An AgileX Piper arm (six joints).
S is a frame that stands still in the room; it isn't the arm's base.
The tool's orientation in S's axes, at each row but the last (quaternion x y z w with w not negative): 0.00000, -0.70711, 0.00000, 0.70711; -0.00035, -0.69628, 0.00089, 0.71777; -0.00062, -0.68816, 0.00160, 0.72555; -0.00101, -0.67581, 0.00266, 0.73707; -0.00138, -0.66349, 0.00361, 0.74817; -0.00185, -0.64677, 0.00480, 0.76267; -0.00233, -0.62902, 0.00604, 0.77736
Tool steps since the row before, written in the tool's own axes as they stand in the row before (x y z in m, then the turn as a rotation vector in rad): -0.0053, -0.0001, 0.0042, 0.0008, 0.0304, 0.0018; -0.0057, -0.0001, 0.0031, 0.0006, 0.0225, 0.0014; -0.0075, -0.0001, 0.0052, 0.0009, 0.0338, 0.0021; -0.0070, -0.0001, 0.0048, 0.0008, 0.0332, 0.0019; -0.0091, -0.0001, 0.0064, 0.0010, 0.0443, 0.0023; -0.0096, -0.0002, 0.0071, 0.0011, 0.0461, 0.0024; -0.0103, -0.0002, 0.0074, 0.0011, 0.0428, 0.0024
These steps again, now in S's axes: -0.0042, -0.0001, -0.0053, -0.0018, 0.0304, 0.0008; -0.0033, -0.0001, -0.0056, -0.0014, 0.0225, 0.0006; -0.0056, -0.0001, -0.0072, -0.0021, 0.0338, 0.0009; -0.0054, -0.0001, -0.0066, -0.0019, 0.0332, 0.0008; -0.0074, -0.0002, -0.0083, -0.0023, 0.0443, 0.0010; -0.0086, -0.0003, -0.0083, -0.0024, 0.0461, 0.0011; -0.0094, -0.0004, -0.0085, -0.0024, 0.0428, 0.0011
